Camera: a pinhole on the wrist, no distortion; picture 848 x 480 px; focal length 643.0 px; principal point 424.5 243.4 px. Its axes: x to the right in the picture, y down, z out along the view. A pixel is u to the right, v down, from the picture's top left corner.
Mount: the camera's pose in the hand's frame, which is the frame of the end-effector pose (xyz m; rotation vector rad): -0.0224 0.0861 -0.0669 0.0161 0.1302 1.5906
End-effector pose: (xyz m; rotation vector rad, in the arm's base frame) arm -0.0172 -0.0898 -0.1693 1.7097 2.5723 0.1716
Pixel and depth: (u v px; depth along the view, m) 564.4 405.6 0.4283
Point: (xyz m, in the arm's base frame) 0.2465 -0.0718 -0.5058
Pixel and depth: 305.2 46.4 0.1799
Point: 0.0359 -0.0111 -0.2685
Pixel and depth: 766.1 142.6 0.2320
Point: 0.1933 0.0365 -0.2919
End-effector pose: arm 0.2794 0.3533 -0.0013 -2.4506 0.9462 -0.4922
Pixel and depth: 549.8 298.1 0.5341
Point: 0.3642 0.3526 -0.5085
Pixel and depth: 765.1 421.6 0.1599
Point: 0.1885 0.2983 -0.1820
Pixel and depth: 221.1 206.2 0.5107
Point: 0.5549 0.4678 -0.3439
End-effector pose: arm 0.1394 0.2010 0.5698 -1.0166 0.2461 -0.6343
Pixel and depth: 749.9 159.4 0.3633
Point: 0.4249 0.4749 0.4656
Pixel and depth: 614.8 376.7 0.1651
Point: 0.2065 0.3491 0.4915
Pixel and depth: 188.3 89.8 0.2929
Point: 0.3077 0.3160 0.6924
